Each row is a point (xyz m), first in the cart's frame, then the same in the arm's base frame.
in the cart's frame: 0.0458 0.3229 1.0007
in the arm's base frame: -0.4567 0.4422 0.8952
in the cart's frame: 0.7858 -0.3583 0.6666
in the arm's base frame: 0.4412 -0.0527 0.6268
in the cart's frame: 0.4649 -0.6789 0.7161
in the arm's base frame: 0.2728 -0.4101 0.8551
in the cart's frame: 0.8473 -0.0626 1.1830
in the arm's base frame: 0.4463 0.4243 0.9878
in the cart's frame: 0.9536 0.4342 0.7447
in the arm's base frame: 0.3060 0.7172 0.4006
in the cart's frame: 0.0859 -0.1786 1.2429
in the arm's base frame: -0.2029 0.1136 1.2685
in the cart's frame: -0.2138 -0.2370 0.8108
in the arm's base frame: -0.5064 -0.1976 0.9669
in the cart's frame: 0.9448 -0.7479 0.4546
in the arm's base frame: 0.7095 -0.4250 0.5197
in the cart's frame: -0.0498 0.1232 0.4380
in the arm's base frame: -0.5346 0.0199 0.4694
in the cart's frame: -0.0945 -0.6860 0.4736
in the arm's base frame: -0.2667 -0.6824 0.7744
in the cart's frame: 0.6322 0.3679 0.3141
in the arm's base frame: -0.0143 0.3931 0.1083
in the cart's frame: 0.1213 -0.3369 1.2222
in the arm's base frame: -0.1131 -0.0211 1.2920
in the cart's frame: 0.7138 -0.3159 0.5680
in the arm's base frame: 0.3477 -0.0765 0.5409
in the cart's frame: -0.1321 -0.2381 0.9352
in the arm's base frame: -0.4165 -0.1250 1.0606
